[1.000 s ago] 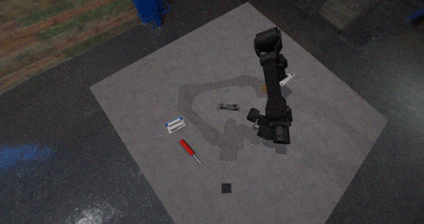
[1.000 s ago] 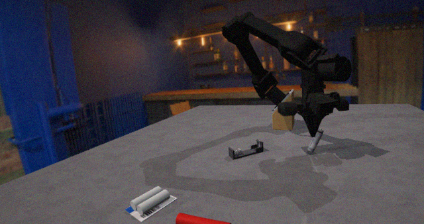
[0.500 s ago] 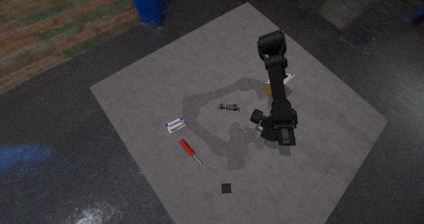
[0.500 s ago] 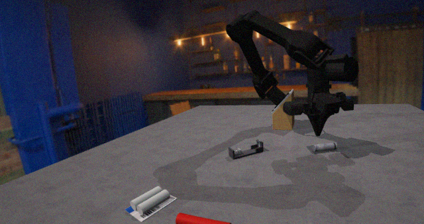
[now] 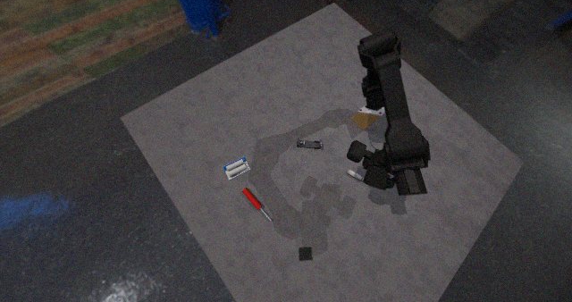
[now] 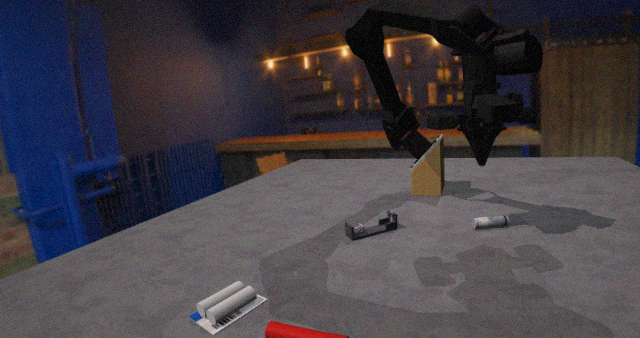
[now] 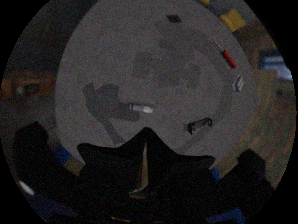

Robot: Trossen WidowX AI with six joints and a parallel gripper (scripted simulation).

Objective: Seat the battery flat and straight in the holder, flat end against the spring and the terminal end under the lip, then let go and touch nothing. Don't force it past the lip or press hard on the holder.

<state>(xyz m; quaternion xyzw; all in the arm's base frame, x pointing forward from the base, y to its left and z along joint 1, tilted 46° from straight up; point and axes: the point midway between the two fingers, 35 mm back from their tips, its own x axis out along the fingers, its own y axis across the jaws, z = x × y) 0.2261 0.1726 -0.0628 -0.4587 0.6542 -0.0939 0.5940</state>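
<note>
My gripper tip is now 110 mm above the battery, 20 mm to the right of it and 10 mm past it. Also, from my gripper tip: red screwdriver 380 mm ahead, 110 mm below, 90 mm to the right; then black square 320 mm ahead, 130 mm to the left, 120 mm below.
</note>
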